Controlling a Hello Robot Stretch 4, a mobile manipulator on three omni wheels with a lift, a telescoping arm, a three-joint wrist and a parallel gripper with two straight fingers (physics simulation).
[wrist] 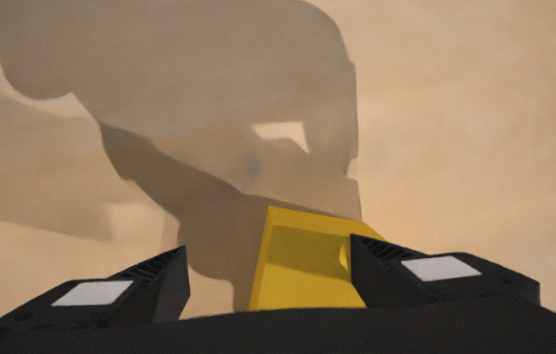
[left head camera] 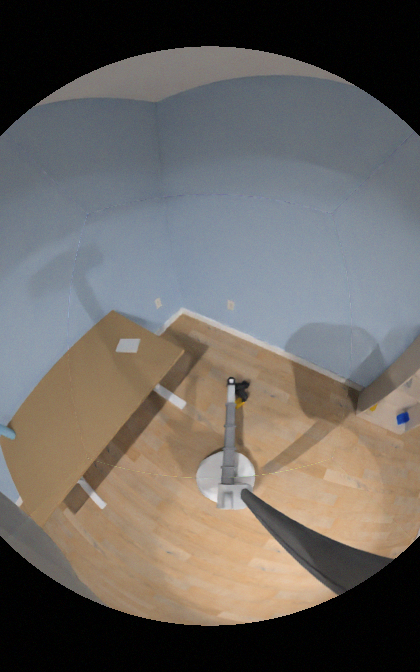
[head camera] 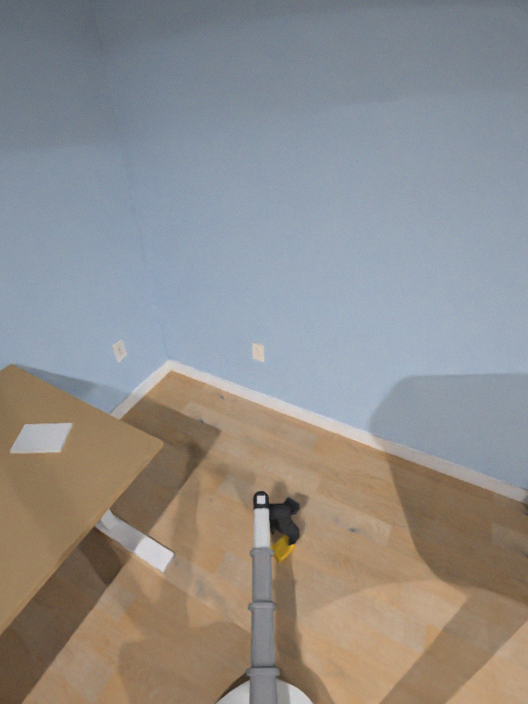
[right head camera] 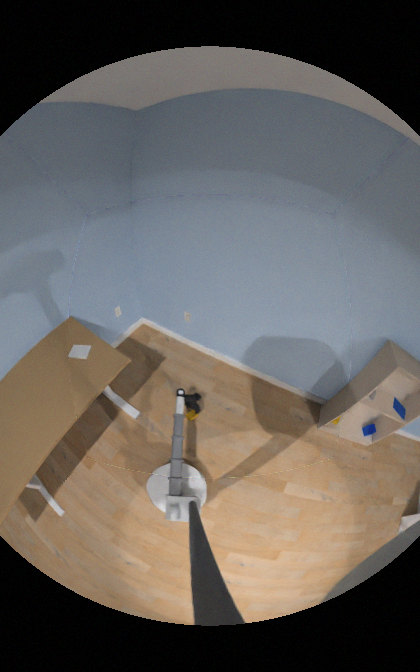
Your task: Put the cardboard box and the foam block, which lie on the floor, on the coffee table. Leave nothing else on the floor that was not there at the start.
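Places are measured from the robot's base along level axes (x ahead, y left, z up), in metres.
Pixels of known places: gripper, fingertip midpoint: [wrist: 269,264] [head camera: 282,537].
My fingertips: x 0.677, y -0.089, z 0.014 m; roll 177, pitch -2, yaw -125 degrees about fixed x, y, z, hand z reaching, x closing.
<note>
For each thing: its top centre in the pictures, then the offset to it from my fingertips. "*": a spot on its surface instead. Level surfaces: height alone.
- yellow block, top centre: [wrist: 314,319] [head camera: 282,546] dx -0.036, dy +0.001, dz +0.003 m
- coffee table, surface height: dz +0.678 m
- flat white rectangle, surface spot: [head camera: 42,437] * dx +0.024, dy +0.749, dz +0.687 m
A yellow block [head camera: 282,548] [left head camera: 239,403] [right head camera: 192,415] [wrist: 310,290] is on the floor; I cannot tell if it is the foam block or the cardboard box. My gripper [head camera: 290,534] [wrist: 269,264] is open, fingers wide apart, pointing down over the block. In the wrist view the block is nearer the right finger, which covers part of its right side; its near end is hidden. The coffee table [head camera: 73,506] [left head camera: 100,400] [right head camera: 45,415] has a brown top and white legs and stands at the left. A second object of the task does not show clearly on the floor.
A flat white rectangle [head camera: 42,437] [left head camera: 128,345] [right head camera: 80,351] lies on the tabletop. A light blue object [left head camera: 7,432] is at the table's far left edge. A shelf unit [right head camera: 357,392] with blue and yellow items stands at the right. Blue walls meet behind the gripper.
</note>
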